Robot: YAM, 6 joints.
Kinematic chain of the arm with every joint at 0, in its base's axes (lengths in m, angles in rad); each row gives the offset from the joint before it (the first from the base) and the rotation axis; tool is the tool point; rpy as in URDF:
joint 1: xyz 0 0 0.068 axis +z
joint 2: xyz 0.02 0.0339 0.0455 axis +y
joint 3: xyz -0.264 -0.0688 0 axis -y
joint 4: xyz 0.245 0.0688 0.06 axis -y
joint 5: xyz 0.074 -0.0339 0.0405 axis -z
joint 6: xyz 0.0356 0 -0.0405 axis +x
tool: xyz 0 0 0 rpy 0 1.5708 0
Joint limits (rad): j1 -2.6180..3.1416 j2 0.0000..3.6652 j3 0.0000..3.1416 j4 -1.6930..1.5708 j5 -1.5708..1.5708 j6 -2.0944..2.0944
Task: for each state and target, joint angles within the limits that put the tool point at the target. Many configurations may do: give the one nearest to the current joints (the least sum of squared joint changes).
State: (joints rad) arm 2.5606 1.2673 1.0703 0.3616 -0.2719 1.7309
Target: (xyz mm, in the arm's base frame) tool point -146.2 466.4 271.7
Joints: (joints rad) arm 1.8608 2.0318 1.5168 0.4250 -0.1898 1.7309
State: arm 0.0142 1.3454 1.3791 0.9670 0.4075 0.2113
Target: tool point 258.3 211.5 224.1
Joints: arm 0.7231 1.5785 0.7118 0.8156 0.3541 0.2113
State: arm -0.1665 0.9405 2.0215 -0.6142 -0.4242 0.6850
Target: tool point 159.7 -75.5 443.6
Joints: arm -0.5115 1.0131 1.4296 -0.8785 -0.3537 0.6850
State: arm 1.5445 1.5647 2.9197 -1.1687 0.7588 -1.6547
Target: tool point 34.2 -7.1 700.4
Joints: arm 1.9455 1.4730 3.0575 -0.5720 0.9632 -1.6547
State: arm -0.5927 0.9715 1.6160 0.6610 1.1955 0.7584
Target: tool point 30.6 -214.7 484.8
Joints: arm -1.2719 1.1339 1.2163 0.5813 1.2674 0.7584
